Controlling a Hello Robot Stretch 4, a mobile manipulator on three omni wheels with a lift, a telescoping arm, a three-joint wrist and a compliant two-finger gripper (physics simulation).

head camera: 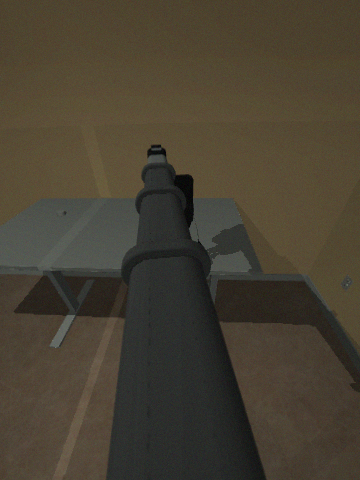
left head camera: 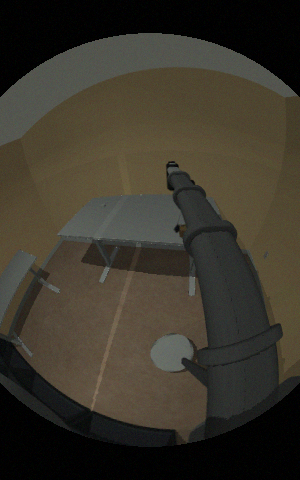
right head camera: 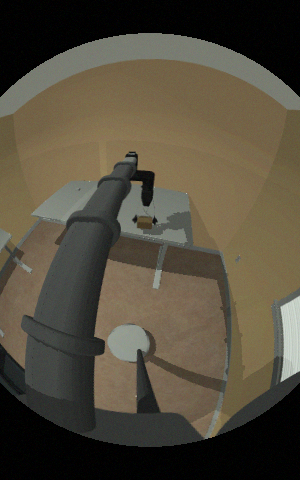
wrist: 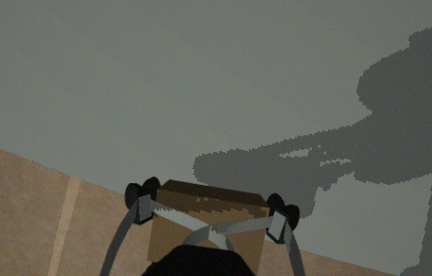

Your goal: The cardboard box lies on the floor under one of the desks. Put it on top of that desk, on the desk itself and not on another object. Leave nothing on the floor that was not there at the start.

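Frame: origin at the robot's base, x left, y ahead, z down, level; centimetres.
Seen in the pictures: gripper, fingertip midpoint: (wrist: 212, 201); robot's base, link origin: (left head camera: 171, 351) (right head camera: 129, 341).
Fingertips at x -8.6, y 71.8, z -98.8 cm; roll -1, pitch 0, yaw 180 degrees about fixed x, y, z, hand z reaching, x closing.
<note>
Pixels of each thing's top centre, then the offset from my fingertips to it. Level surfaces: height alone.
- brown cardboard box, top centre: (wrist: 207, 235) (right head camera: 144, 218) (left head camera: 186, 227) dx +0.0, dy -1.7, dz -4.6 cm
- grey desk, surface height: dz +6.5 cm
- small white object, top centre: (head camera: 60, 211) (left head camera: 102, 204) (right head camera: 77, 188) dx +76.6, dy +58.8, dz +4.1 cm
The brown cardboard box (left head camera: 183, 231) (right head camera: 144, 223) (wrist: 167, 239) is held between the two fingertips of my gripper (right head camera: 145, 220) (wrist: 212, 201), which is shut on it. The grey desk (head camera: 85, 245) (left head camera: 145, 220) (right head camera: 55, 201) (wrist: 100, 100) lies below and beyond. In the wrist view, the desk's front edge runs behind the box, with desk top on its far side and brown floor on its near side. The box appears raised above the desk top; the exact gap cannot be told. In the head view, the arm hides the box.
A small white object (head camera: 61, 213) (left head camera: 104, 205) (right head camera: 78, 189) lies on the desk's left part. A round white-topped object (left head camera: 172, 352) (right head camera: 128, 342) stands on the near floor. Another desk (left head camera: 15, 280) is at the left. Walls stand behind and right. Arm shadow falls on the desk's right part.
</note>
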